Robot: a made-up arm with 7 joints. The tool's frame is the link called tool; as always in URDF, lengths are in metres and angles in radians. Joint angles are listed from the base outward.
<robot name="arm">
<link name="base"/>
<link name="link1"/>
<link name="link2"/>
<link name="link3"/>
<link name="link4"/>
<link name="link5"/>
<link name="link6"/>
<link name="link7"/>
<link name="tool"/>
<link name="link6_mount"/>
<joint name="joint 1" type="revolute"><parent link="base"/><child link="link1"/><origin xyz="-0.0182 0.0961 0.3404" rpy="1.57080 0.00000 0.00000"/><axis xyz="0 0 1"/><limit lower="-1.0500" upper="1.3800"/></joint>
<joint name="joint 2" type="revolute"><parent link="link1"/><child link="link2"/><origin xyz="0.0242 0.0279 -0.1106" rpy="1.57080 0.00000 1.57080"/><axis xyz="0 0 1"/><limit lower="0.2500" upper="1.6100"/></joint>
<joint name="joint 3" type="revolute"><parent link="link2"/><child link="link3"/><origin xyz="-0.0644 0.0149 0.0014" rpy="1.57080 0.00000 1.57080"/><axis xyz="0 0 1"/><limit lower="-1.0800" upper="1.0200"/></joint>
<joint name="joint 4" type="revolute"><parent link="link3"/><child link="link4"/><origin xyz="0.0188 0.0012 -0.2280" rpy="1.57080 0.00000 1.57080"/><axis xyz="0 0 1"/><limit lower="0.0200" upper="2.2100"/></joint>
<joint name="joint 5" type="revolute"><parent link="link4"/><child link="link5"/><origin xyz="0.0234 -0.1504 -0.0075" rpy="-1.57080 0.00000 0.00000"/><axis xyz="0 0 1"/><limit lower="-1.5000" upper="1.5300"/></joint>
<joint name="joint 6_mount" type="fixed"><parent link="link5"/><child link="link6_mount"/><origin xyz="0.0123 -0.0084 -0.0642" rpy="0.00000 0.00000 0.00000"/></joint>
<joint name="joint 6" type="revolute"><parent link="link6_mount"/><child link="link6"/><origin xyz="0.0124 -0.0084 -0.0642" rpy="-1.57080 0.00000 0.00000"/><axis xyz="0 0 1"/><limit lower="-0.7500" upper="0.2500"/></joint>
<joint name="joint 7" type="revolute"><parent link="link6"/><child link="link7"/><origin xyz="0.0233 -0.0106 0.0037" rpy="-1.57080 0.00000 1.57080"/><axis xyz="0 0 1"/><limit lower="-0.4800" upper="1.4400"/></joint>
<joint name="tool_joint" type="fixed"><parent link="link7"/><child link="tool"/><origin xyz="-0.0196 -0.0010 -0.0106" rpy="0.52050 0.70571 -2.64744"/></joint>
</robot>
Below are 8 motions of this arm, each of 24 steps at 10 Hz.
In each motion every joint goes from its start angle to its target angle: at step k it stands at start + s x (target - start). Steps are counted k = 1, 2, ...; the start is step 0. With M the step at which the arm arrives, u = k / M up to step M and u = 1 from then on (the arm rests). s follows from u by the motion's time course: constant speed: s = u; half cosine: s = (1 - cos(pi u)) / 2; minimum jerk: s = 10 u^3 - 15 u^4 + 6 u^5.
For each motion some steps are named. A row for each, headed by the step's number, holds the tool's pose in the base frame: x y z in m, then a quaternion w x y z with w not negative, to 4 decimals.
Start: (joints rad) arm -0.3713 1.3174 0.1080 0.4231 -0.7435 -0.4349 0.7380
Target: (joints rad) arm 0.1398 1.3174 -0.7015 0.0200 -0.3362 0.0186 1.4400
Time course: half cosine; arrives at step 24
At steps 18, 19, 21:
18: 0.0891 0.7140 0.1466 0.9984 0.0151 0.0482 0.0272
19: 0.0881 0.7170 0.1485 0.9972 0.0167 0.0535 0.0497
21: 0.0864 0.7216 0.1516 0.9945 0.0195 0.0604 0.0836

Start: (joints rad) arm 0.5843 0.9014 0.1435 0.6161 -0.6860 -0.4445 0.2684
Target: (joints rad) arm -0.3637 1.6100 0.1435 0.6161 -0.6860 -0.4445 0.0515
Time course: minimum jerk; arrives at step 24
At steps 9, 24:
9: 0.2481 0.5978 0.2080 0.5846 0.2298 -0.6484 -0.4301
24: 0.1805 0.6652 0.2757 0.6285 0.2447 -0.3326 -0.6591

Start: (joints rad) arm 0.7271 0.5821 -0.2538 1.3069 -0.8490 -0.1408 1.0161
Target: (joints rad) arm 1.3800 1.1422 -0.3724 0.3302 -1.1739 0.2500 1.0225
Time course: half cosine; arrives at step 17
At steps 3, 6, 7, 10, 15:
3: 0.3870 0.2844 0.3070 0.5549 -0.0375 -0.5793 -0.5959
6: 0.4066 0.3526 0.3303 0.6451 0.0557 -0.5479 -0.5297
7: 0.4095 0.3847 0.3418 0.6796 0.0944 -0.5346 -0.4934
10: 0.3930 0.4939 0.3787 0.7716 0.2047 -0.4912 -0.3486
15: 0.3190 0.6230 0.4072 0.8433 0.2921 -0.4323 -0.1294

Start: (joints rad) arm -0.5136 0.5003 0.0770 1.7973 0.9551 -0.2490 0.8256
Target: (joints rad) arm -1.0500 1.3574 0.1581 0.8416 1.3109 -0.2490 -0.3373
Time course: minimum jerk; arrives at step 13
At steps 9, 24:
9: 0.0791 0.5762 0.1004 0.6192 0.2788 -0.7158 0.1631
24: 0.0910 0.6213 0.1315 0.5743 0.4375 -0.6868 0.0844

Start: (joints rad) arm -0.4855 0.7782 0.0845 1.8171 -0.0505 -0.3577 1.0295
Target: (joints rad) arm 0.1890 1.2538 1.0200 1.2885 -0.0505 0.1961 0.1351
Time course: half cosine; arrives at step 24
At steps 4, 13, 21, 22, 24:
4: 0.1759 0.3344 0.1584 0.5296 -0.4153 -0.6052 -0.4251
13: 0.2263 0.4609 0.3328 0.4282 0.1053 -0.8372 -0.3236
21: 0.1536 0.5317 0.4940 0.1670 0.4459 -0.8752 -0.0854
22: 0.1469 0.5345 0.5015 0.1513 0.4595 -0.8724 -0.0695
24: 0.1413 0.5368 0.5074 0.1384 0.4701 -0.8699 -0.0564

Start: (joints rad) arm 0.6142 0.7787 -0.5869 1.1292 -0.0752 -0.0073 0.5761
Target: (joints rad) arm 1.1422 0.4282 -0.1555 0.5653 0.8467 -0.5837 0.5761
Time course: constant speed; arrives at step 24
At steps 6, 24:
6: 0.3918 0.3353 0.2588 0.4562 -0.2306 -0.8197 -0.2585
24: 0.4339 0.3776 0.3504 0.0339 0.2884 0.9481 -0.1296

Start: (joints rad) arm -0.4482 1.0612 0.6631 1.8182 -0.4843 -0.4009 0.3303
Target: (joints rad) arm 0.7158 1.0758 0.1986 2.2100 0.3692 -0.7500 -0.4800
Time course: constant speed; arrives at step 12
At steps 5, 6, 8, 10, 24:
5: 0.1924 0.3556 0.3481 0.1082 -0.0315 0.8553 0.5058
6: 0.1883 0.3466 0.3639 0.1892 -0.0141 0.8641 0.4663
8: 0.1756 0.3292 0.3934 0.3403 0.0317 0.8595 0.3800
10: 0.1576 0.3125 0.4190 0.4710 0.0920 0.8288 0.2877
24: 0.1352 0.2969 0.4398 0.5751 0.1658 0.7773 0.1940

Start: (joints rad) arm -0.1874 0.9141 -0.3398 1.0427 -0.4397 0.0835 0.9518
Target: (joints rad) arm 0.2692 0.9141 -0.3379 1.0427 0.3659 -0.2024 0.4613
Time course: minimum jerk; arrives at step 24
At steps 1, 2, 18, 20, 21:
1: 0.1874 0.4052 0.0000 0.8842 -0.2123 -0.2429 -0.3378
2: 0.1882 0.4053 0.0006 0.8835 -0.2124 -0.2457 -0.3374
18: 0.2969 0.4254 0.1412 0.6051 -0.1754 -0.7547 -0.1828
20: 0.3020 0.4274 0.1524 0.5738 -0.1692 -0.7845 -0.1636
21: 0.3034 0.4280 0.1556 0.5646 -0.1674 -0.7927 -0.1579

